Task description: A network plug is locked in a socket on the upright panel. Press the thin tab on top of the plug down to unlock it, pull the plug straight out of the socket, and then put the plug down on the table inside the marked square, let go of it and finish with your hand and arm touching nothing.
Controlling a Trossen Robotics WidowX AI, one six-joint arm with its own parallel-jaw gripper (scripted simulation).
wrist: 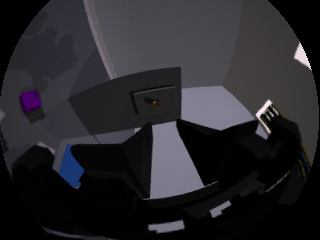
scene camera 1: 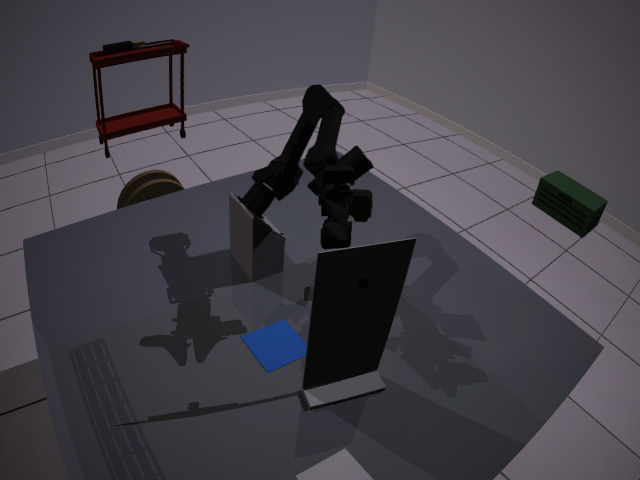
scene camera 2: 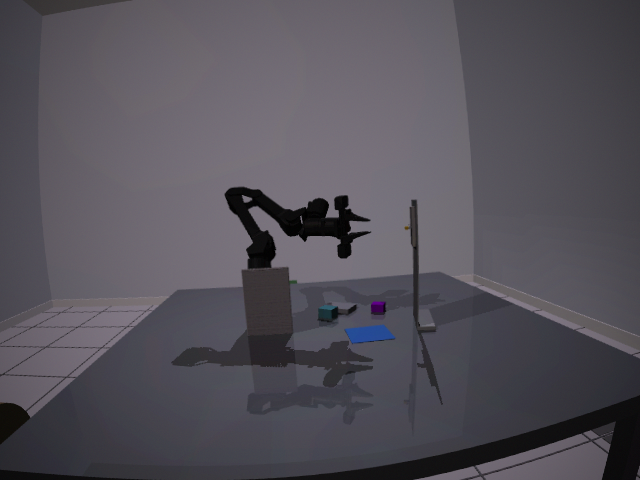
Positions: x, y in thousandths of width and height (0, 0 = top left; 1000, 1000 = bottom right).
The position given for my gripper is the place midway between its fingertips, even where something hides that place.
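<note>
My gripper (scene camera 1: 538, 486), (wrist: 514, 515), (scene camera 2: 579, 472). Upright dark panel (scene camera 1: 557, 607), (wrist: 386, 431), (scene camera 2: 663, 672). Blue marked square (scene camera 1: 435, 718).
</note>
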